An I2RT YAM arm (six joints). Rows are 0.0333 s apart.
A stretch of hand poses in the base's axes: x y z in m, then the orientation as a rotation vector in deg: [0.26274, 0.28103, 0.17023, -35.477, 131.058, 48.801]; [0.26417, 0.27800, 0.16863, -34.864, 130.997, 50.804]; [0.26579, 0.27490, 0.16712, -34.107, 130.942, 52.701]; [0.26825, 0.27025, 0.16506, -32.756, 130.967, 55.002]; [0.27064, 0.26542, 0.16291, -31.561, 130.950, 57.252]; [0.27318, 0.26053, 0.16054, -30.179, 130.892, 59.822]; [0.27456, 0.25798, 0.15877, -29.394, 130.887, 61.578]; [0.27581, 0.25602, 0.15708, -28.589, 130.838, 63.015]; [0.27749, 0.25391, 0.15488, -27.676, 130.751, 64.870]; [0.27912, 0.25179, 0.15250, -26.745, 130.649, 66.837]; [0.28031, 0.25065, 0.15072, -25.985, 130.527, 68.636]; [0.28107, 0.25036, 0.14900, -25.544, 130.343, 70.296]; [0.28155, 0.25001, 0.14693, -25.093, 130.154, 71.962]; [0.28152, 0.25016, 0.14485, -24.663, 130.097, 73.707]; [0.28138, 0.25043, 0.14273, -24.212, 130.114, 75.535]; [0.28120, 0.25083, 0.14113, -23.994, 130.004, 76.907]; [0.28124, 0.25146, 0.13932, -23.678, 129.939, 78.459]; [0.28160, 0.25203, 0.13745, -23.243, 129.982, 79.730]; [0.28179, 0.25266, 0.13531, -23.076, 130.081, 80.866]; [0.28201, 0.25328, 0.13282, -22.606, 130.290, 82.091]
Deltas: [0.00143, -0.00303, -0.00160, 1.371, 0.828, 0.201]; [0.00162, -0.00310, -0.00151, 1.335, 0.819, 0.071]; [0.00246, -0.00465, -0.00206, 1.682, 1.139, -0.202]; [0.00239, -0.00483, -0.00215, 1.613, 1.092, -0.098]; [0.00254, -0.00489, -0.00237, 1.845, 1.250, -0.110]; [0.00138, -0.00255, -0.00177, 1.194, 0.878, 0.052]; [0.00125, -0.00196, -0.00169, 1.029, 0.719, -0.071]; [0.00168, -0.00211, -0.00220, 1.299, 0.902, 0.002]; [0.00163, -0.00212, -0.00238, 1.362, 0.960, 0.037]; [0.00119, -0.00114, -0.00178, 1.227, 0.853, 0.102]; [0.00076, -0.00029, -0.00172, 1.100, 0.689, 0.266]; [0.00048, -0.00035, -0.00207, 1.099, 0.701, 0.267]; [-0.00003, 0.00015, -0.00208, 1.069, 0.848, 0.346]; [-0.00014, 0.00027, -0.00212, 1.074, 0.960, 0.387]; [-0.00018, 0.00040, -0.00160, 0.832, 0.604, 0.347]; [0.00004, 0.00063, -0.00181, 0.919, 0.755, 0.366]; [0.00036, 0.00057, -0.00187, 0.734, 0.742, 0.212]; [0.00019, 0.00063, -0.00214, 0.583, 0.656, 0.354]; [0.00022, 0.00062, -0.00249, 0.625, 0.864, 0.222]
